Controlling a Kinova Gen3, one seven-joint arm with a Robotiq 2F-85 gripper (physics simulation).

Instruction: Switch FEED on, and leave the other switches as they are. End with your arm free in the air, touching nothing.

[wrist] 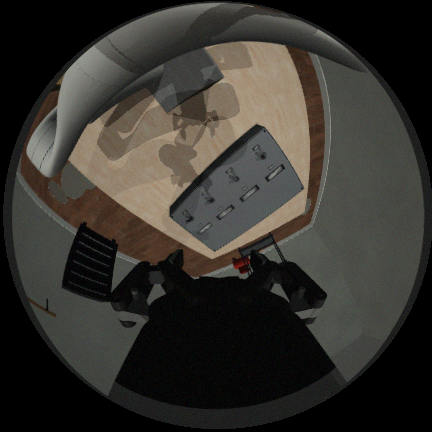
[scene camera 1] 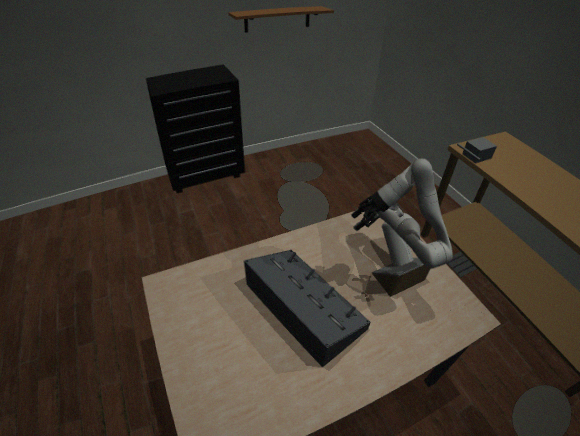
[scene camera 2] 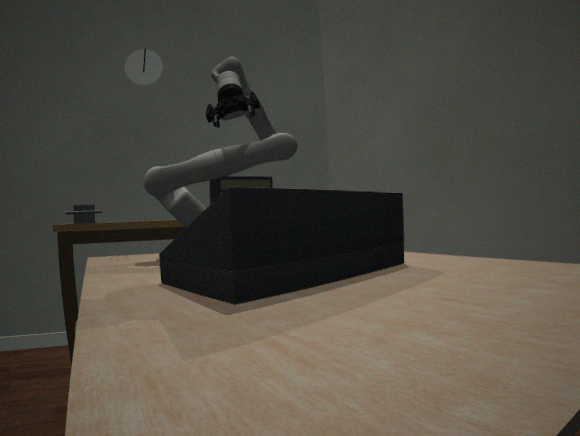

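Observation:
A dark grey sloped switch box [scene camera 1: 285, 292] [scene camera 2: 315, 230] [wrist: 245, 215] stands on the wooden table [scene camera 1: 200, 350] [scene camera 2: 350, 375] [wrist: 280, 100]. Several small lever switches stand in a row on its sloped face, each beside a pale slot. The end levers are one lever [scene camera 1: 292, 257] [wrist: 187, 216] and another lever [scene camera 1: 351, 312] [wrist: 259, 152]. The labels are too small to read, so I cannot tell which is FEED or how each is set. In scene camera 2 the levers are hidden behind the box. My gripper [scene camera 1: 357, 220] [scene camera 2: 233, 116] [wrist: 216, 256] is open and empty, in the air above the table, apart from the box.
My arm's slanted base block [scene camera 1: 407, 277] [wrist: 187, 80] is on the table beside the switch box. A black drawer cabinet [scene camera 1: 200, 130] [wrist: 90, 262] stands by the wall. A workbench [scene camera 1: 540, 175] with a small grey box [scene camera 1: 480, 150] is at the right. A wall shelf [scene camera 1: 280, 12] hangs high.

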